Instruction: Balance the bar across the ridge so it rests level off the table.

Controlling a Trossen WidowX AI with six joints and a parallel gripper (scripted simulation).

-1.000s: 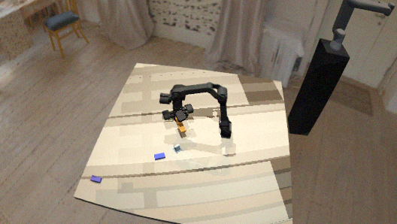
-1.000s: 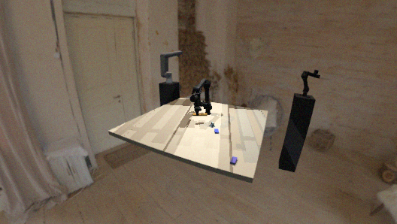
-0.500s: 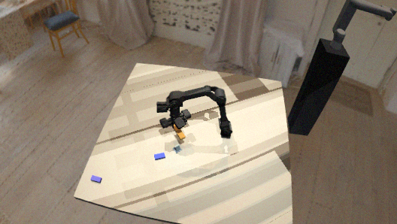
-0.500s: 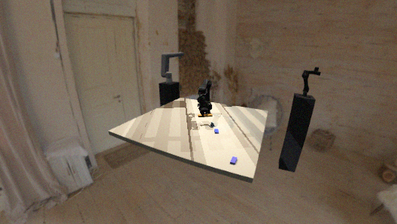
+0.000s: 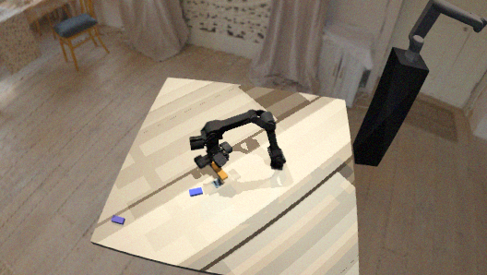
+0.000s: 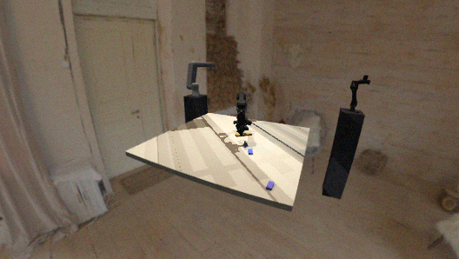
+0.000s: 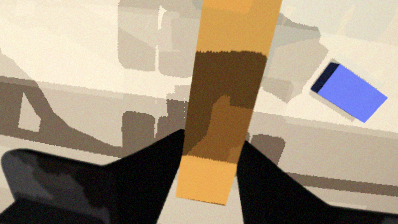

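Right now the blue block is 120 mm to the left of my gripper tip, 90 mm below it and 70 mm ahead of it. Round my gripper tip: orange bar: 20 mm to the left, 20 mm behind.
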